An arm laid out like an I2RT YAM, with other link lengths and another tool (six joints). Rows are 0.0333 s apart.
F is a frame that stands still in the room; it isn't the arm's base.
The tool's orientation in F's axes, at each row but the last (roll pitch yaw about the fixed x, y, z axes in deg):
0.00, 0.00, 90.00
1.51, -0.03, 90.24
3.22, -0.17, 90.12
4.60, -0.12, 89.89
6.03, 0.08, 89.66
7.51, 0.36, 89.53
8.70, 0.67, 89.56
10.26, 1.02, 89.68
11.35, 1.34, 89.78
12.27, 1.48, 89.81
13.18, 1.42, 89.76
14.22, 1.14, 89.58
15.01, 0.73, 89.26
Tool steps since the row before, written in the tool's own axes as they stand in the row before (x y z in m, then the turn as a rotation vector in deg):
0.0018, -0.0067, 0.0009, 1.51, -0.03, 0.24
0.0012, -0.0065, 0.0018, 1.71, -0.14, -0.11
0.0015, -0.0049, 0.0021, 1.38, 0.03, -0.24
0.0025, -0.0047, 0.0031, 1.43, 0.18, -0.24
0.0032, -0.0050, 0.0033, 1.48, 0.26, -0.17
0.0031, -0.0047, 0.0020, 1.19, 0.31, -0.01
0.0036, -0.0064, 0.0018, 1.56, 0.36, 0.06
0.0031, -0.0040, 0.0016, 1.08, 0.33, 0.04
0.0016, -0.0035, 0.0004, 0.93, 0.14, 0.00
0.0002, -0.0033, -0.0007, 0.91, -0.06, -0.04
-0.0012, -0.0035, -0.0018, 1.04, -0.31, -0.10
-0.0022, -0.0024, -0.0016, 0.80, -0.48, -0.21
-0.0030, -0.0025, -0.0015, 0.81, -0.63, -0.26
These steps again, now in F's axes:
0.0067, 0.0018, 0.0009, 0.03, 1.51, 0.24
0.0065, 0.0012, 0.0016, 0.13, 1.71, -0.11
0.0050, 0.0015, 0.0018, -0.05, 1.38, -0.23
0.0049, 0.0025, 0.0027, -0.20, 1.43, -0.22
0.0053, 0.0032, 0.0028, -0.27, 1.48, -0.14
0.0049, 0.0031, 0.0013, -0.30, 1.19, 0.02
0.0066, 0.0036, 0.0008, -0.33, 1.56, 0.10
0.0042, 0.0031, 0.0008, -0.31, 1.08, 0.08
0.0035, 0.0016, -0.0003, -0.13, 0.93, 0.01
0.0031, 0.0002, -0.0014, 0.05, 0.91, -0.08
0.0030, -0.0013, -0.0025, 0.28, 1.03, -0.19
0.0019, -0.0023, -0.0021, 0.42, 0.79, -0.34
0.0020, -0.0031, -0.0021, 0.55, 0.80, -0.42

